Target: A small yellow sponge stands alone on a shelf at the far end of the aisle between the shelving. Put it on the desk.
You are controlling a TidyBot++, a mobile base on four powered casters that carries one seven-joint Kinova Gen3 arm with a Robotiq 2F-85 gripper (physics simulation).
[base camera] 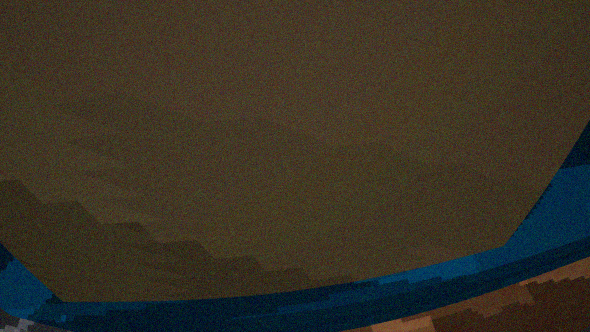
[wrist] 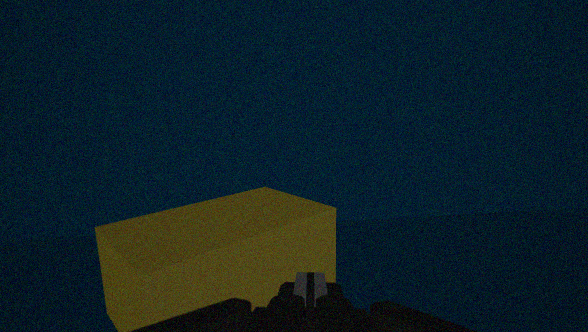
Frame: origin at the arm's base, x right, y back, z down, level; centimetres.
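Where they show: gripper, fingertip midpoint: (wrist: 310,293).
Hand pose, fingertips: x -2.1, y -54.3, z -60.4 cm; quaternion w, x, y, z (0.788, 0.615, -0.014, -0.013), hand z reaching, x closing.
Note:
Each offset is from my fingertips to the top centre of the thing. "spot": to the spot under its first point. Level surfaces: height alone.
The yellow sponge @[dx -4.4, dy -0.9, dz -3.5 cm] (wrist: 215,260) shows as a large yellow block, left of centre and low in the wrist view. Its top and two sides show; its lower part is partly hidden by the gripper. My gripper (wrist: 310,292) is shut and empty at the bottom of the wrist view. Its fingertips overlap the right part of the sponge in that view; whether they touch it I cannot tell. The dark blue shelf @[dz +1.0 cm] (wrist: 450,270) spreads around the sponge. The desk does not show in either view.
In the base camera view a large, dim brown surface (base camera: 300,125) fills most of the picture, very close. A blue band @[spot: dx +14.8, dy +30.0, dz +92.4 cm] (base camera: 425,272) runs along its lower edge and rises at the right. An orange-brown surface @[dz +100.0 cm] (base camera: 500,300) shows at the lower right.

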